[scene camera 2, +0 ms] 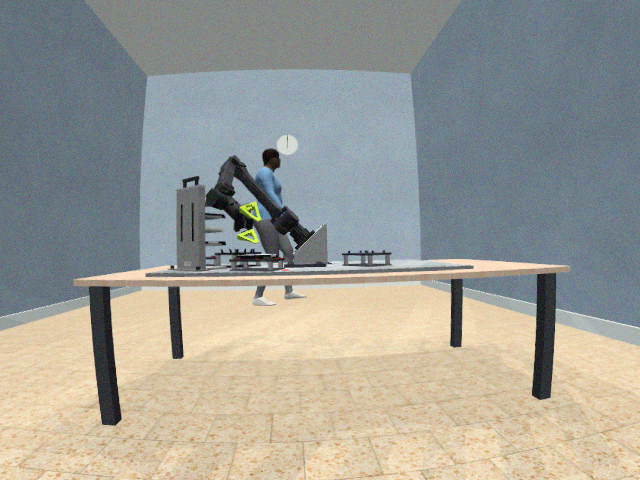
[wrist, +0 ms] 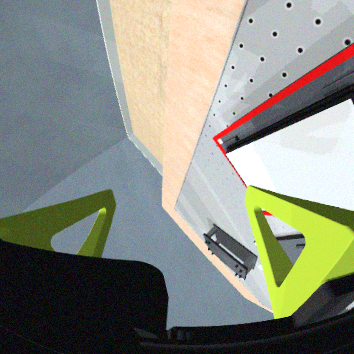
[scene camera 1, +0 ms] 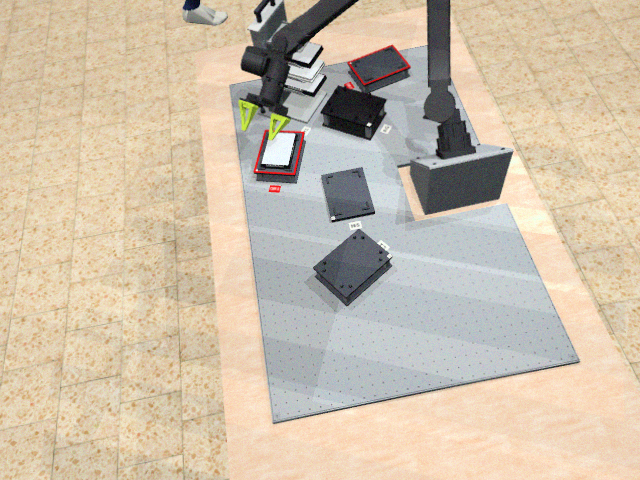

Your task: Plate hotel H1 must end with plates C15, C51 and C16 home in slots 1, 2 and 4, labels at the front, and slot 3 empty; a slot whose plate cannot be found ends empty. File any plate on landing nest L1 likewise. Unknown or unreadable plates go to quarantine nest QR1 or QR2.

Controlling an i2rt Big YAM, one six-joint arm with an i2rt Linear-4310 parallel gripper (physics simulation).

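Places are measured from the arm's base along level axes (x down, y back, z left), in metres.
Pixels of known places: gripper, fingertip midpoint: (scene camera 2: 258, 232) (wrist: 178, 195) (scene camera 1: 257, 135); arm's base, link origin: (scene camera 2: 306, 240) (scene camera 1: 455, 154).
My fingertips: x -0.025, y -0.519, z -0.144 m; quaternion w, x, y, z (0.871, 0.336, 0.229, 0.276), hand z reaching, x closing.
Ahead of a thing's pixels: the offset from my fingertips to its top centre. Level surfaces: height alone.
Plate hotel H1 (scene camera 1: 268, 26) (scene camera 2: 188, 250) is a grey tower with a black handle. Three plates show in it, one above another: an upper plate @[dx -0.081, dy +0.139, dz -0.229 m] (scene camera 1: 309, 52) (scene camera 2: 214, 215), a middle plate (scene camera 1: 305, 70) (scene camera 2: 213, 230) and a lower plate @[dx +0.026, dy +0.139, dz -0.229 m] (scene camera 1: 311, 84) (scene camera 2: 215, 242). Their labels are not readable. A white-topped plate @[dx +0.078, dy +0.049, dz -0.013 m] (scene camera 1: 279, 149) (wrist: 305, 150) lies on a red-rimmed nest @[dx +0.086, dy +0.049, dz -0.013 m] (scene camera 1: 277, 177) (wrist: 300, 82). My gripper (scene camera 1: 258, 133) (scene camera 2: 258, 230) (wrist: 178, 195) is open and empty, in front of the hotel and above the nest; one finger overlaps the plate's edge in the wrist view.
Another red-rimmed nest @[dx +0.086, dy +0.386, dz -0.319 m] (scene camera 1: 378, 65) holds no plate. A tall black nest @[dx +0.056, dy +0.283, dz -0.137 m] (scene camera 1: 354, 105), a low dark nest @[dx +0.114, dy +0.227, dz +0.147 m] (scene camera 1: 347, 193) and a raised dark nest @[dx +0.072, dy +0.211, dz +0.394 m] (scene camera 1: 353, 266) stand on the perforated mat @[dx +0.131 m] (scene camera 1: 413, 330). The arm's grey base (scene camera 1: 460, 180) is at the right. A person (scene camera 2: 268, 180) is behind the table.
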